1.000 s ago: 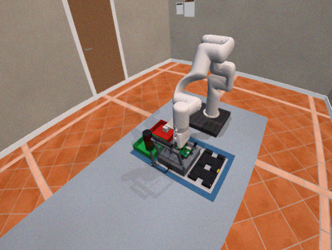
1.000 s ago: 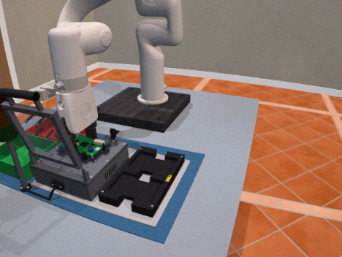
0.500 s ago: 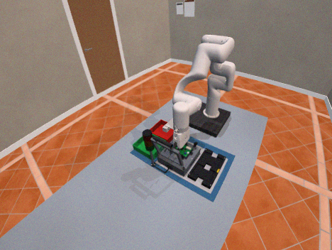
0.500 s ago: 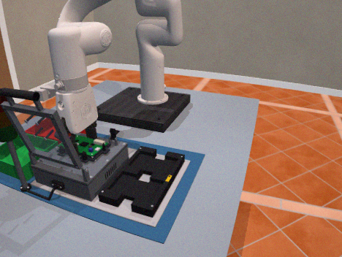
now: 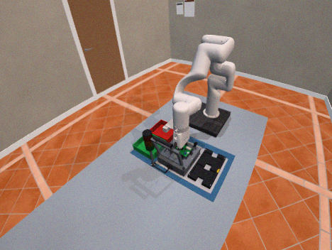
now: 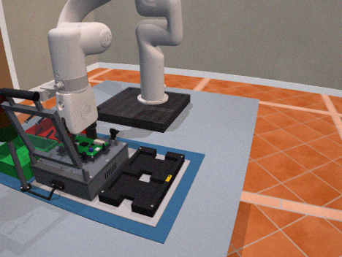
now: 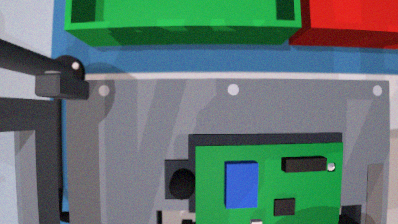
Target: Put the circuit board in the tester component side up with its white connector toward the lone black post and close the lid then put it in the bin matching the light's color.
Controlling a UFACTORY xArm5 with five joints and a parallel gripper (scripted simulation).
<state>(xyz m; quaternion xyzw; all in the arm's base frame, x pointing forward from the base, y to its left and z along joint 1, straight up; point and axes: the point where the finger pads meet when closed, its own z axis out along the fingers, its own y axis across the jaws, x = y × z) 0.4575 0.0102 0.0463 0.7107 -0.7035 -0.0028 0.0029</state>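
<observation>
The black catch lies 60 mm to the left of my hand, 60 mm behind it and 10 mm above it. Also, from my hand: green circuit board (right at my hand); green bin (200 mm to the right, 70 mm below, 50 mm ahead); clear lid (120 mm ahead, 100 mm above).
</observation>
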